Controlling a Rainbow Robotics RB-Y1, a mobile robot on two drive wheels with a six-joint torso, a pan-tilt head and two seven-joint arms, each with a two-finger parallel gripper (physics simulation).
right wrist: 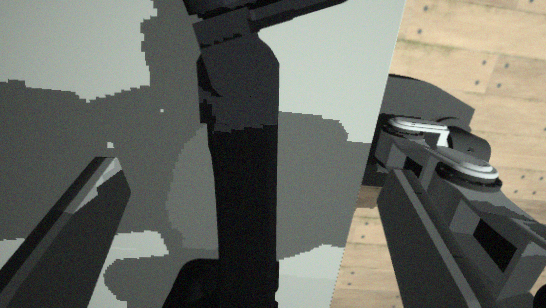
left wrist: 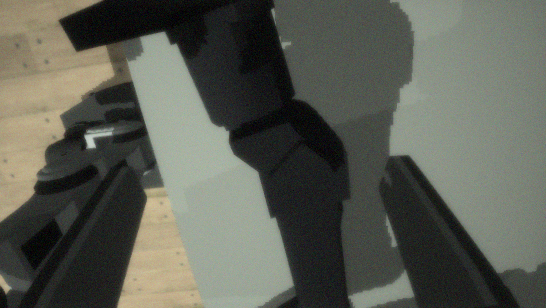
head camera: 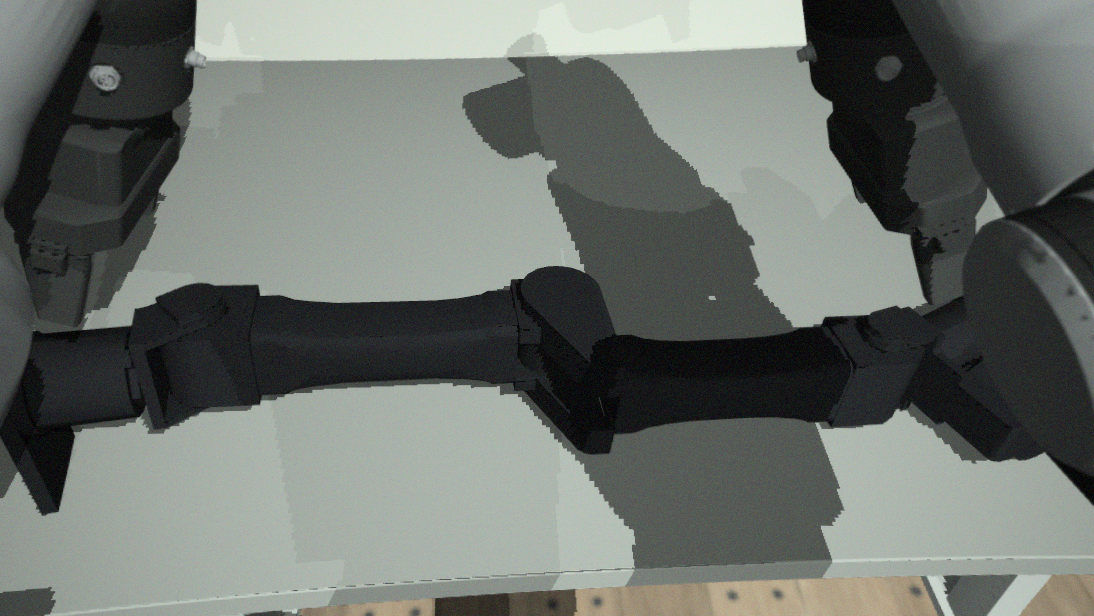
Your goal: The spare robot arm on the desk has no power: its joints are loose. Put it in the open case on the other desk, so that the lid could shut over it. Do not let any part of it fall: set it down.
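Places are measured from the robot's base along level axes (x ahead, y left, z up), in millimetres.
Where they show: left gripper, between the fingertips: (left wrist: 262,177) (head camera: 101,259); right gripper, between the fingertips: (right wrist: 255,180) (head camera: 905,243).
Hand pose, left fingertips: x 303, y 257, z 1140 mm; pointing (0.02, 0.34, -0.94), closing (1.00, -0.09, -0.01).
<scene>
After its pixels a point has its place.
The dark spare arm (head camera: 382,340) (left wrist: 315,240) (right wrist: 247,200) lies across the pale desk (head camera: 421,497) @(y 74, x 239, z 950 mm) (left wrist: 225,200) @(y 136, x 239, z 950 mm) (right wrist: 330,75) @(y -285, x 232, z 950 mm), bent at its middle joint. Its ends are partly hidden at both sides of the head view. My left gripper (left wrist: 262,177) @(y 257, x 303, z 1140 mm) is open and empty over the arm's left part, which shows between its fingers in the left wrist view. My right gripper (right wrist: 255,180) @(y -263, x 300, z 1136 mm) is open and empty over the arm's right part, which shows between its fingers in the right wrist view. How high the fingertips are above the desk is unclear. The open case does not show.
The desk's front edge (head camera: 689,570) @(y -120, x 173, z 945 mm) crosses the bottom of the head view, with a desk leg (head camera: 1025,596) @(y -804, x 522, z 193 mm) and wooden floor (head camera: 734,600) @(y -395, x 615, z 1 mm) (left wrist: 30,95) @(y 230, x -794, z 1 mm) (right wrist: 450,55) @(y -328, x -493, z 0 mm) beyond it. My own grey body (left wrist: 30,215) @(y 51, x -199, z 790 mm) (right wrist: 460,175) @(y -71, x -183, z 662 mm) shows beside the desk in both wrist views. Dark shadows fall over the desk.
</scene>
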